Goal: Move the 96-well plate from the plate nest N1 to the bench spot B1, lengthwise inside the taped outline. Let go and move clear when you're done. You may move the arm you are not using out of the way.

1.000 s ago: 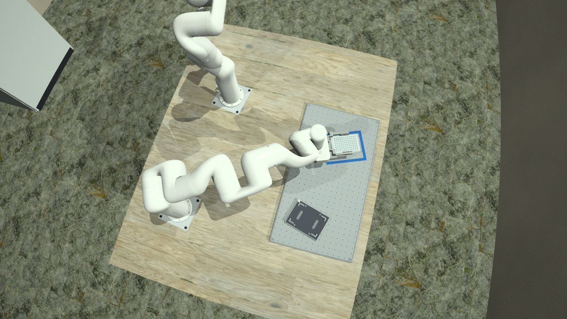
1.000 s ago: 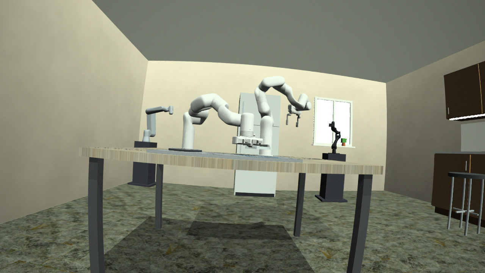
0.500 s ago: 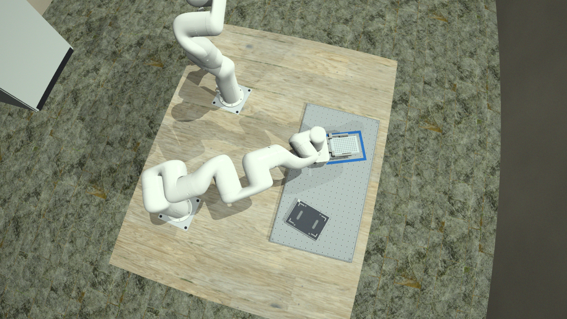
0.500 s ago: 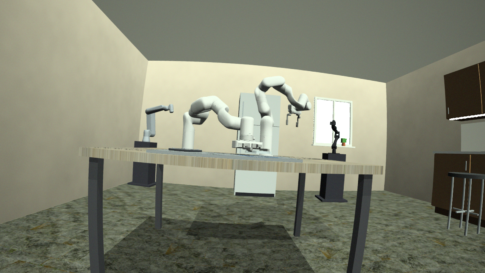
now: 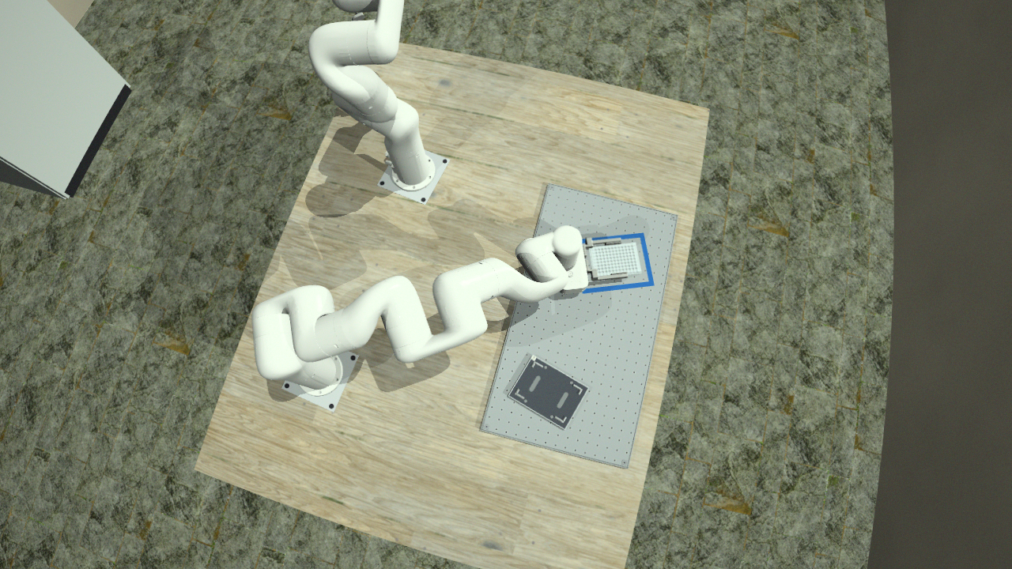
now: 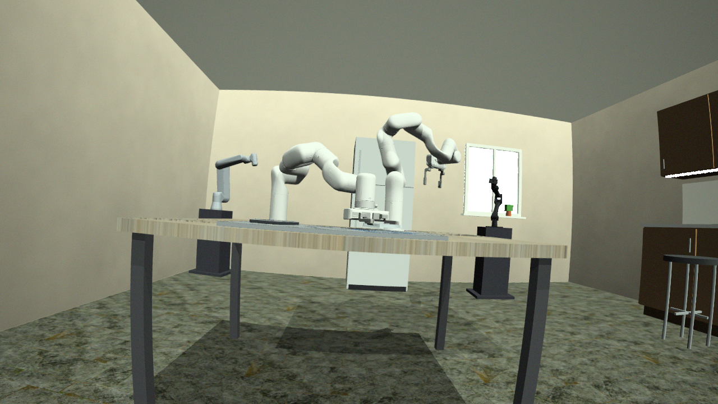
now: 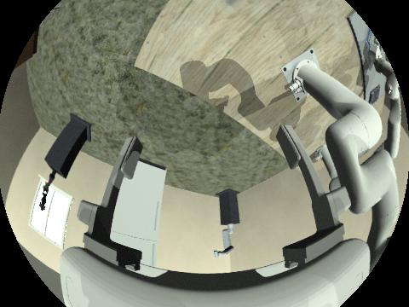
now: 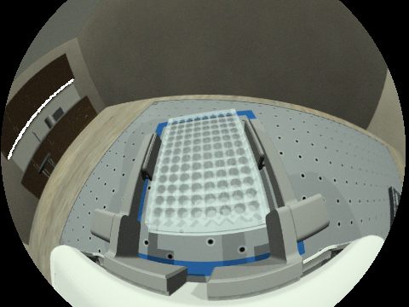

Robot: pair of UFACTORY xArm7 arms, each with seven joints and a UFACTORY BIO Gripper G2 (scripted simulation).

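Right now my right hand is 10 mm above the clear 96-well plate. The rest, counted from my right hand: dark plate nest: 50 mm behind, 390 mm to the right, 20 mm below.
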